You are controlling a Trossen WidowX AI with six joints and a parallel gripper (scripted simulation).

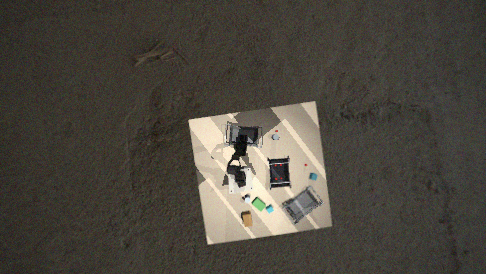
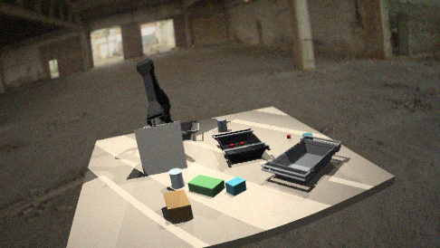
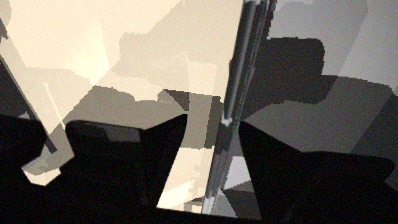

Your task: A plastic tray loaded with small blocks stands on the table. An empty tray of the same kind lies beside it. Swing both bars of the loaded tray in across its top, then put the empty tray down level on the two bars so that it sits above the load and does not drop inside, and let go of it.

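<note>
My gripper tip is 30 mm short of the light grey tray, 80 mm to the right of it and 30 mm below it. The rest, counted from my gripper tip: small red cube 550 mm ahead, 380 mm to the right; green block 20 mm behind, 610 mm to the right, 10 mm above; orange block 170 mm behind, 720 mm to the right, 20 mm above.
</note>
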